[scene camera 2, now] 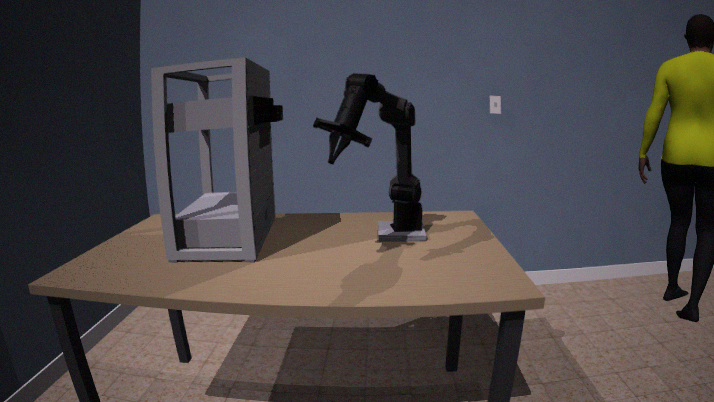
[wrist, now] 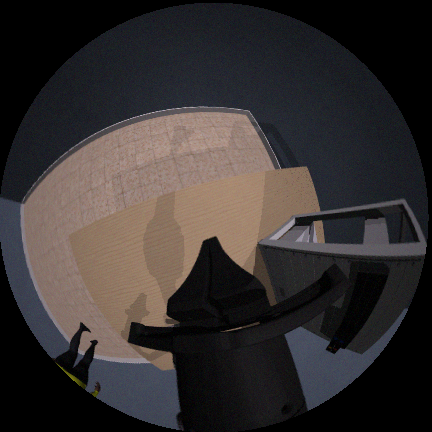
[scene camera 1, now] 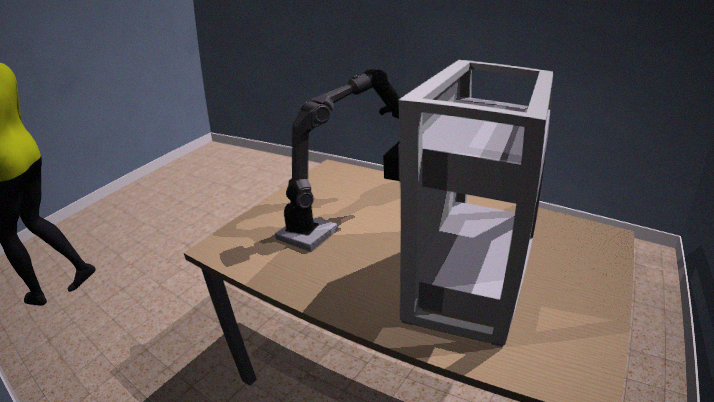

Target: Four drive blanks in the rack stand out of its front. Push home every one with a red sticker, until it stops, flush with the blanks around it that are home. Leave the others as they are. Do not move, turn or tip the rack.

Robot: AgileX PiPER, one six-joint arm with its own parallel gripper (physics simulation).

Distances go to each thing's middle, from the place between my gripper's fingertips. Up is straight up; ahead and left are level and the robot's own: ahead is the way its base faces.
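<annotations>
Here is the grey rack (scene camera 1: 465,260), and my gripper is 330 mm short of it. The gripper is also 440 mm to the left of the rack and 10 mm above it.
</annotations>
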